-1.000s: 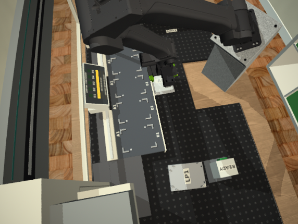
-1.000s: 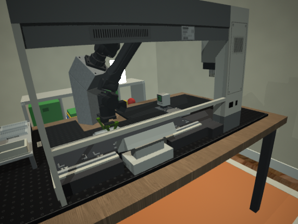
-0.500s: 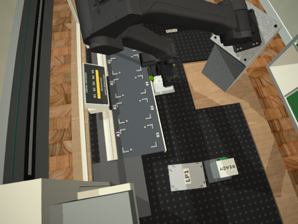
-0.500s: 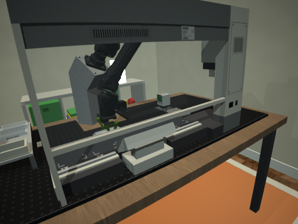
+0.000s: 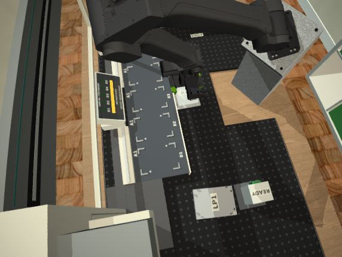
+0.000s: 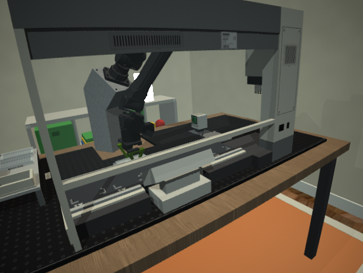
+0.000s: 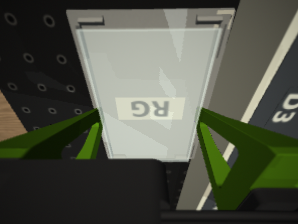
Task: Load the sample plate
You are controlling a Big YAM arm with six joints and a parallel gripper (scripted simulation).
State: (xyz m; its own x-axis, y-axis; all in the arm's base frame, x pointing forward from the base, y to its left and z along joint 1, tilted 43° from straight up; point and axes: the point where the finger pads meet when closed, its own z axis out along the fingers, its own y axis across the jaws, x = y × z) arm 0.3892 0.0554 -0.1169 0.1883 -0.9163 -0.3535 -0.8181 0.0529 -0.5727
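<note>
Now: hand right at the clear plate lid. The rest, counted from my hand: cream reservoir 400 mm to the right, 120 mm ahead, 50 mm above; regrip nest RG 10 mm below; shelf label 340 mm to the right, 60 mm behind, 20 mm below.
</note>
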